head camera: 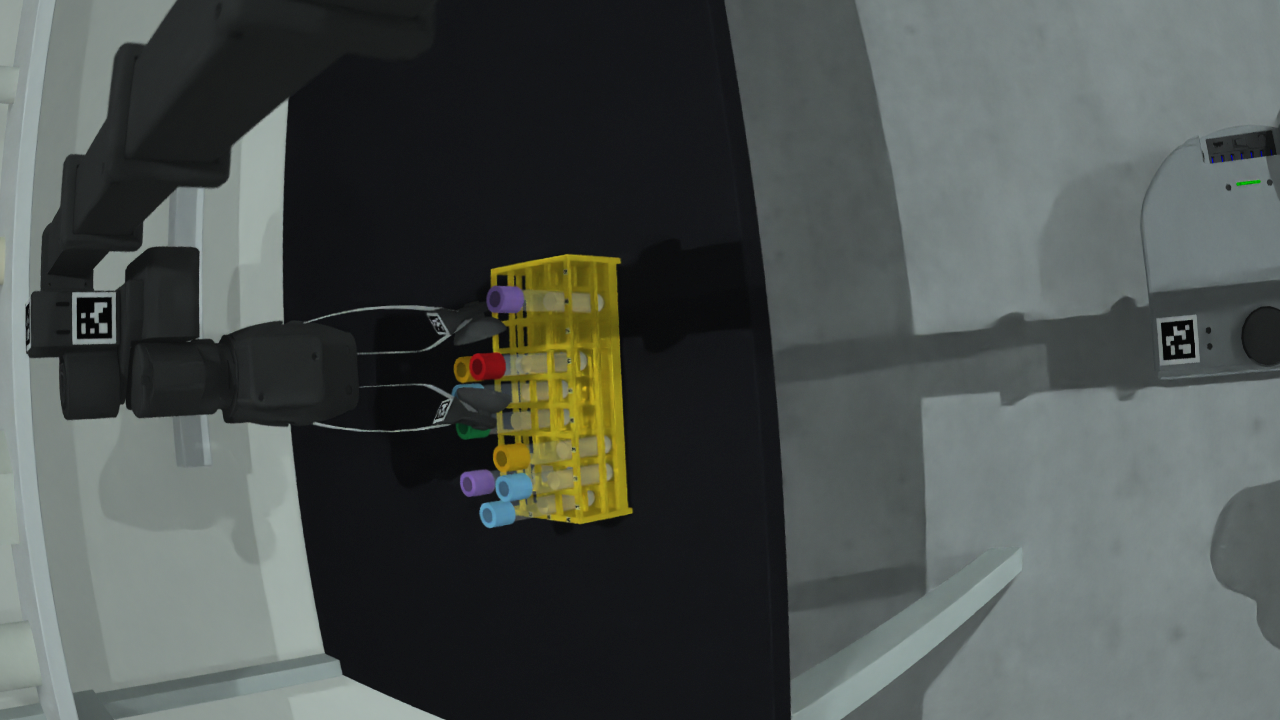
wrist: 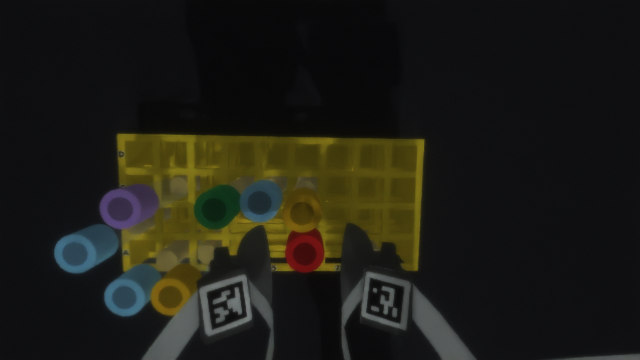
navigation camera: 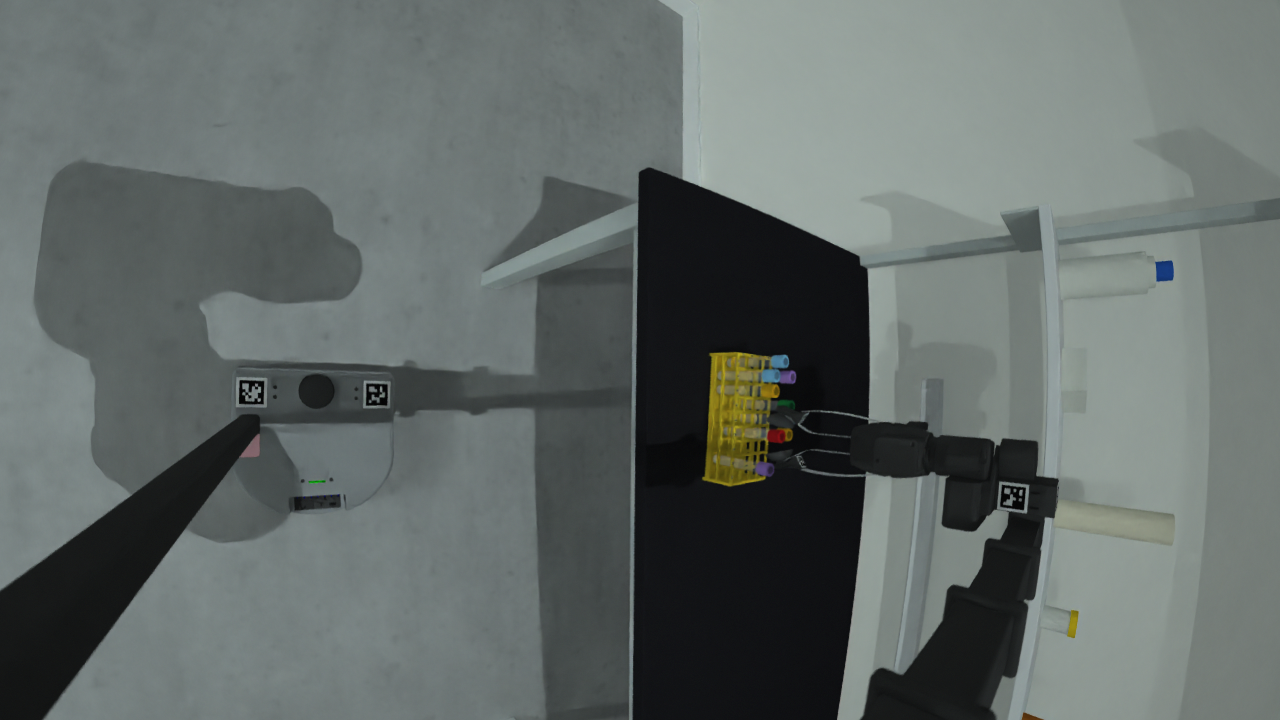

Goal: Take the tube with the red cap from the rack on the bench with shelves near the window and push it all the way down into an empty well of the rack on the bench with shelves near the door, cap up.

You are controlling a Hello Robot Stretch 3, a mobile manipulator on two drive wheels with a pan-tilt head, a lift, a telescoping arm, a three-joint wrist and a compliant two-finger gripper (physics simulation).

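Frame: origin at the robot's base, x left, y down, z back, level; millimetres.
Seen in the pictures: gripper, fingertip midpoint: (head camera: 502, 364) (navigation camera: 768, 436); robot's base, link origin: (head camera: 1263, 333) (navigation camera: 316, 389).
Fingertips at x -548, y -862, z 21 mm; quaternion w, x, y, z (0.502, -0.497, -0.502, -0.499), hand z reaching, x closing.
Offsets run from my fingertips to a thing's top centre. "spot": to the spot under its first point.
The red-capped tube @[spot: dz -1, dx +4, dy -17 mm] (head camera: 487, 366) (navigation camera: 775, 436) (wrist: 305, 250) stands cap up in the yellow rack @[dz -20, dx -18, dy +43 mm] (head camera: 615, 385) (navigation camera: 713, 420) (wrist: 421, 200) on the black bench. My gripper (head camera: 486, 365) (navigation camera: 785, 438) (wrist: 305, 252) is open and points down over the rack. In the wrist view the red cap shows between the two fingertips, with a gap on each side. An orange-capped tube (wrist: 302, 210) stands right behind the red cap. In the head view one fingertip covers part of a light blue cap. The other bench's rack does not show.
More tubes stand in the rack: a green cap (wrist: 217, 207), a light blue cap (wrist: 261, 201), and a purple cap @[spot: dz +43, dx +29, dy -17 mm] (head camera: 505, 299) beyond one finger. A shelf edge (navigation camera: 1051, 358) with bottles runs behind the arm. The robot's base (navigation camera: 331, 447) stands on the floor before the bench.
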